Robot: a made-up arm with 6 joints.
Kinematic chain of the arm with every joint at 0, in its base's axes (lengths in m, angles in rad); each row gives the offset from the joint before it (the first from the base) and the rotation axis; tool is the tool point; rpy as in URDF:
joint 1: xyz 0 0 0.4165 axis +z
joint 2: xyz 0 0 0 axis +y
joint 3: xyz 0.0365 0 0.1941 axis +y
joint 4: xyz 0.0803 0 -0.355 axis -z
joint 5: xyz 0 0 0 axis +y
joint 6: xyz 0.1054 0 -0.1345 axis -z
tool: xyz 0 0 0 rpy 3.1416 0 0
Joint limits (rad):
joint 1: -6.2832..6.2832
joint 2: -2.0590..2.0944
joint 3: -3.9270..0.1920
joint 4: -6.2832..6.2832
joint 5: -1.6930..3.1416
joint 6: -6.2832..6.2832
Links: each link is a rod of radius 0.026 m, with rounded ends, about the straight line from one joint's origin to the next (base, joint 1, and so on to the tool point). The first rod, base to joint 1, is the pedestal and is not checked.
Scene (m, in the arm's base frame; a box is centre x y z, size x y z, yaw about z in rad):
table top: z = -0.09
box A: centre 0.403 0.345 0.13 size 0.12 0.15 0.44 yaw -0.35
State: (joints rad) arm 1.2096 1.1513 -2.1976 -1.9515 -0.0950 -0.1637
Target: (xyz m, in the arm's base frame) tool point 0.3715 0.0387 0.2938
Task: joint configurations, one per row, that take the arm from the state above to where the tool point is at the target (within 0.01 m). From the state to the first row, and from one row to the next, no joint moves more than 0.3 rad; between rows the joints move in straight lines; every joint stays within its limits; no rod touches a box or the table.
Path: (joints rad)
1: 1.1506 0.9581 -2.2991 -2.2004 -0.1960 -0.2090
2: 1.0916 0.7649 -2.4006 -2.4494 -0.2970 -0.2542
3: 1.0326 0.5717 -2.5020 -2.6983 -0.3980 -0.2995
4: 0.9737 0.3785 -2.6035 -2.9472 -0.4990 -0.3448
5: 0.7061 0.4537 -2.3535 -2.8812 -0.6475 -0.2995
6: 0.4386 0.5289 -2.1035 -2.8152 -0.7960 -0.2542
7: 0.1711 0.6040 -1.8535 -2.7492 -0.9444 -0.2090
8: -0.0965 0.6792 -1.6036 -2.6832 -1.0929 -0.1637

